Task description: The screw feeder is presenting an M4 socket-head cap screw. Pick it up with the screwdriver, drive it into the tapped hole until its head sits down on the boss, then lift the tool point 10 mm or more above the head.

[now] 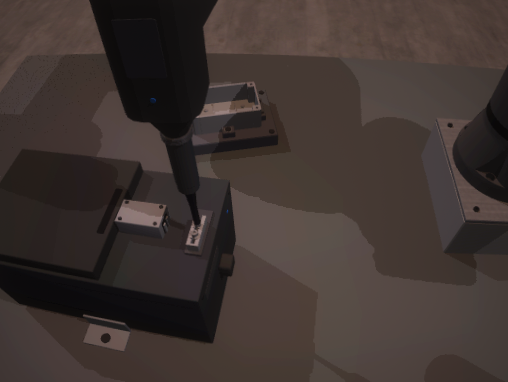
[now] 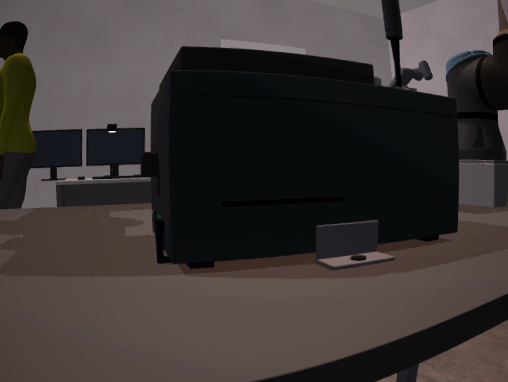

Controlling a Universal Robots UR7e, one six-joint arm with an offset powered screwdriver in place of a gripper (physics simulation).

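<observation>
The screw feeder (image 1: pixel 155 275) (image 2: pixel 300 150) is a large dark box. A small pale outlet block (image 1: pixel 191 245) sits on its top near the right end. My screwdriver (image 1: pixel 197 222) (image 2: pixel 399 85) reaches down from above, its thin bit tip at the far end of that block. The tip and the screw under it are too small and dark to tell apart, so I cannot tell whether the bit holds the screw. The open grey housing (image 1: pixel 232 123) stands behind the feeder on a dark fixture plate (image 1: pixel 250 140). My tool hides its left part. I cannot make out the tapped hole.
A small pale metal block (image 1: pixel 140 216) sits on the feeder top, left of the bit, beside the raised dark lid (image 1: pixel 55 210). An angle bracket (image 1: pixel 120 342) (image 2: pixel 345 240) lies before the feeder. The robot's base stands on a pedestal (image 1: pixel 452 215) (image 2: pixel 480 185) at the right.
</observation>
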